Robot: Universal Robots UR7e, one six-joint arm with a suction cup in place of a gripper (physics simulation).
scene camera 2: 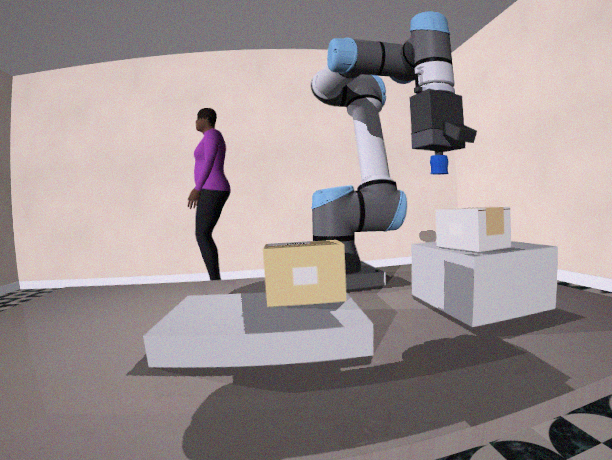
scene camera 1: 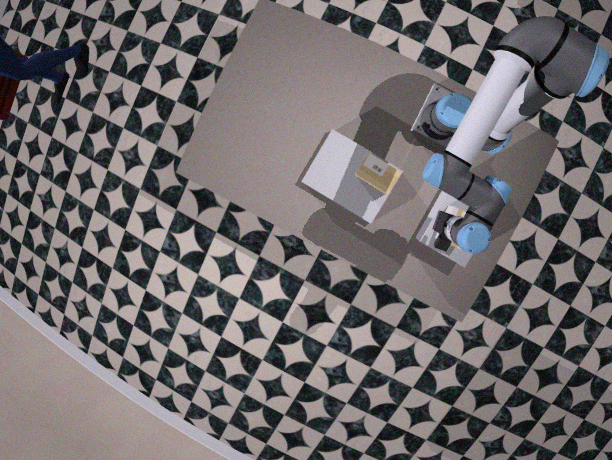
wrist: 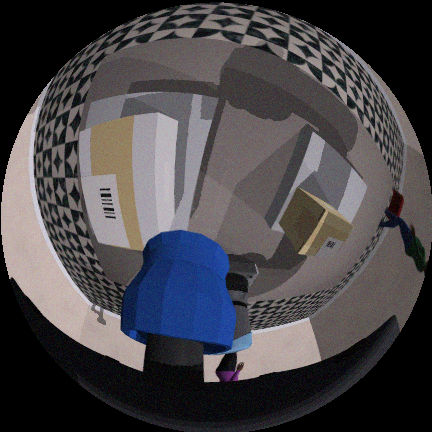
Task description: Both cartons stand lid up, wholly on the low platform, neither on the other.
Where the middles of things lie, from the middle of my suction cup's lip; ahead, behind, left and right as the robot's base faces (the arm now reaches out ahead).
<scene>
Now: suction cup 10 mm past the taller block point(scene camera 2: 477, 288), 100 mm to the right of it and 220 mm above it. From my suction cup the other things lie so: low white platform point(scene camera 2: 228, 330): 60 mm behind, 340 mm to the right, 250 mm below.
</scene>
